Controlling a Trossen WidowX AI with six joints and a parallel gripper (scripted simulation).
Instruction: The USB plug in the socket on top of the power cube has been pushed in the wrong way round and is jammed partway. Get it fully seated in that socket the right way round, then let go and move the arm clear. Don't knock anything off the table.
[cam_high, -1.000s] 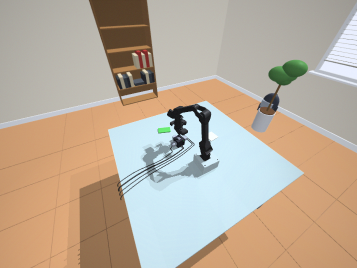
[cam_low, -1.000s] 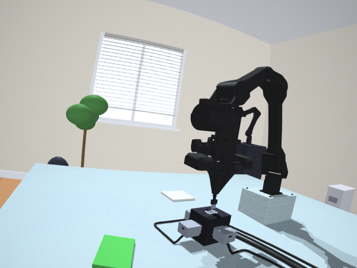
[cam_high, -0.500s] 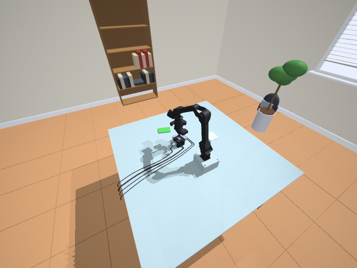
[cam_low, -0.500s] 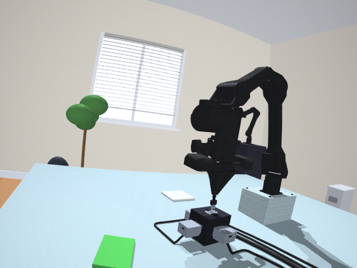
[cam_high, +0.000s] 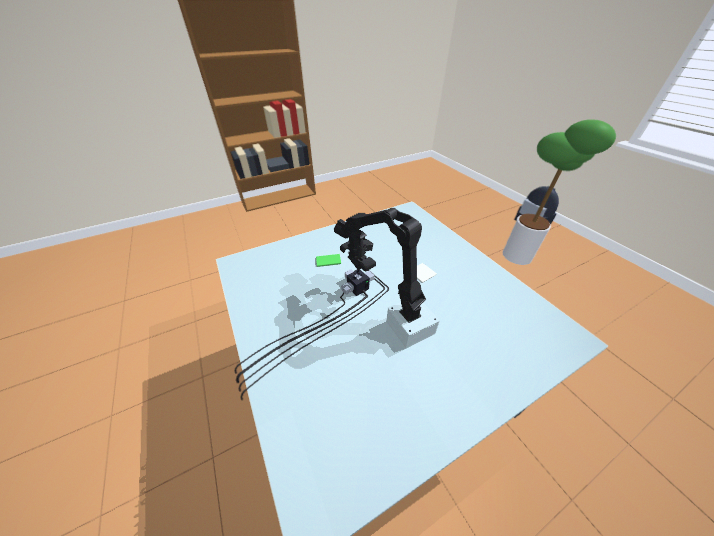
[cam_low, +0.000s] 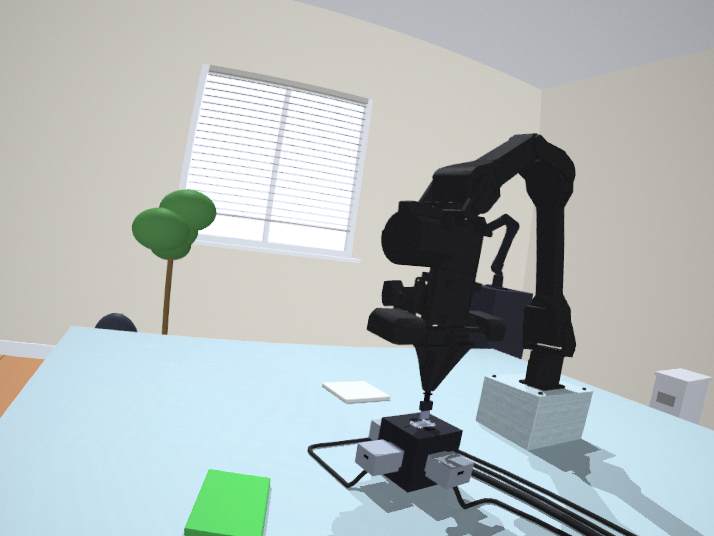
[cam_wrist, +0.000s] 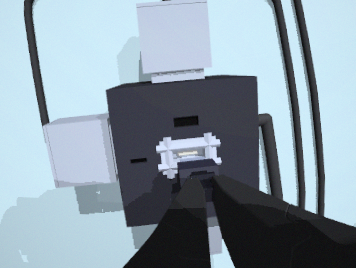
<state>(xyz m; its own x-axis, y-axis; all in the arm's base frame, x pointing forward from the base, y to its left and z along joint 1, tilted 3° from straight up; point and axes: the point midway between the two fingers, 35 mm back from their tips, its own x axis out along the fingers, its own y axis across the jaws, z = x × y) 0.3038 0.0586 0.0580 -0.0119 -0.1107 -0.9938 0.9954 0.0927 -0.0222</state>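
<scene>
Now: the grey USB plug 2 cm below my gripper tip. From my gripper tip the other things lie so: green block 25 cm ahead, 3 cm to the left, 12 cm below; then USB socket 5 cm below; then white flat pad 8 cm behind, 33 cm to the right, 12 cm below.
</scene>
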